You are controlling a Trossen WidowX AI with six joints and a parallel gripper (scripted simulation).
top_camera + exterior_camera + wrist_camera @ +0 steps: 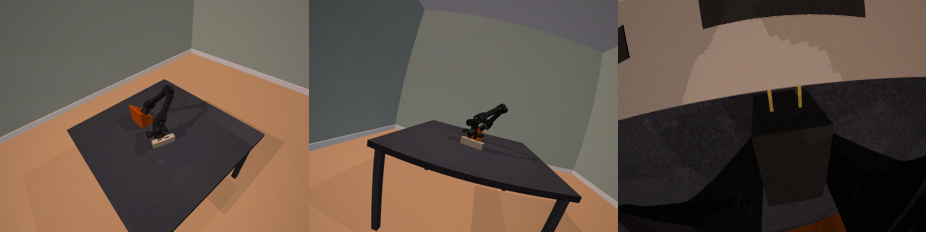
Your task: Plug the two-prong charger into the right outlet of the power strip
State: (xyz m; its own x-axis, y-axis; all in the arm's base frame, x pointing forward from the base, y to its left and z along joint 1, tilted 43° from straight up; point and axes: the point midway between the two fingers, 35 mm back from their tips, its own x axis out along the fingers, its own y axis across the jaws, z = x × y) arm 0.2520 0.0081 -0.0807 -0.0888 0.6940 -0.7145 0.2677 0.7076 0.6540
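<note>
The dark charger lies 2 cm ahead of my gripper tip and 1 cm above it.
</note>
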